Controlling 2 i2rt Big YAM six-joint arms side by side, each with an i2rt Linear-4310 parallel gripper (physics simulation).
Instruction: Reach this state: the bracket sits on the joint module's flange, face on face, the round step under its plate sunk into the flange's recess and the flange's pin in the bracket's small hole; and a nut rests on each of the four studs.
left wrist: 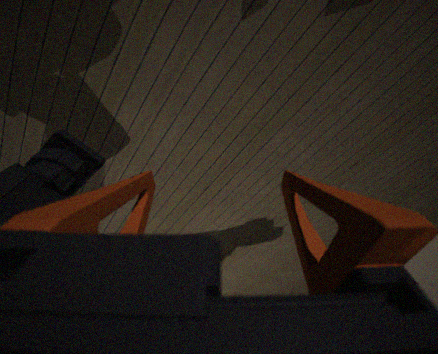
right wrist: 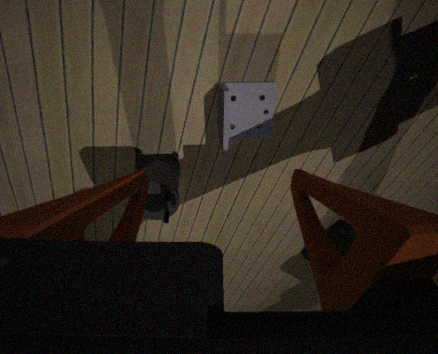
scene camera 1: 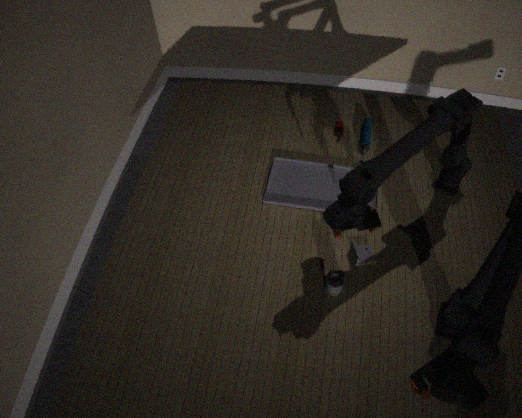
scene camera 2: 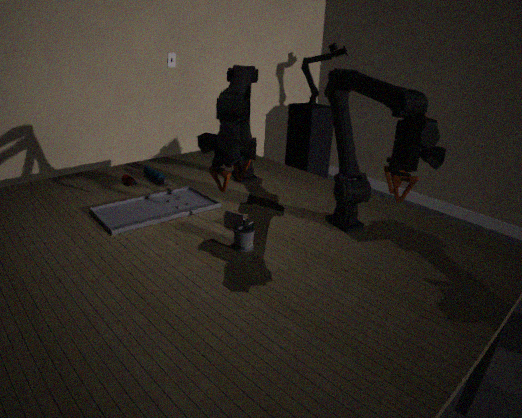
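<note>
The light grey bracket is on the table beside the joint module, apart from it; its plate shows several holes and a wall stands along one edge. The joint module is a short pale cylinder with a dark top; its studs and pin are too dark to tell apart. My right gripper is open and empty, above the bracket and module. My left gripper is open and empty, far to the right. Small dark specks in the tray may be nuts.
A shallow grey tray lies behind the bracket in scene camera 1, partly hidden by the right arm. A blue-handled tool and a red object lie beyond it. Arm shadows cross the bracket.
</note>
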